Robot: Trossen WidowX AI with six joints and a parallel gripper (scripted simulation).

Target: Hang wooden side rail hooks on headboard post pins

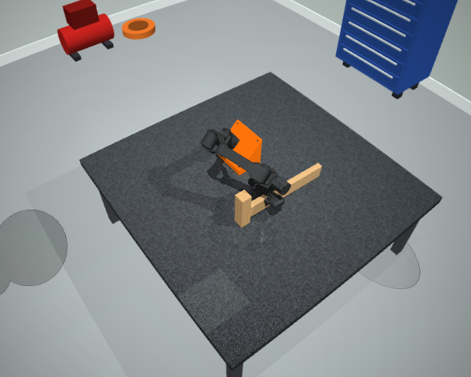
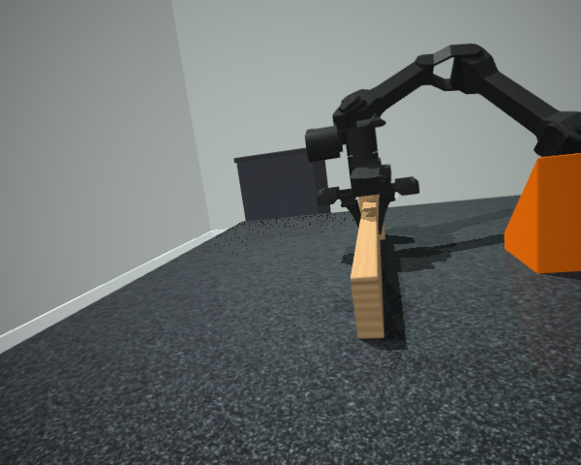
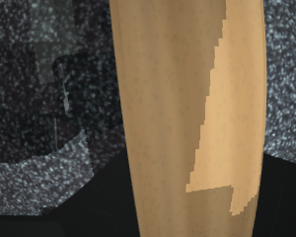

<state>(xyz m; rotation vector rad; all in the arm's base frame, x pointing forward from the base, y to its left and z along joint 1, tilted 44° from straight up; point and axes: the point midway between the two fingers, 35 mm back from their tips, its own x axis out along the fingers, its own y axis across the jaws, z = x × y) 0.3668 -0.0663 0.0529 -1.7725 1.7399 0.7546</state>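
Right now the wooden headboard post is 12 cm to the right of my gripper tip and 4 cm above it.
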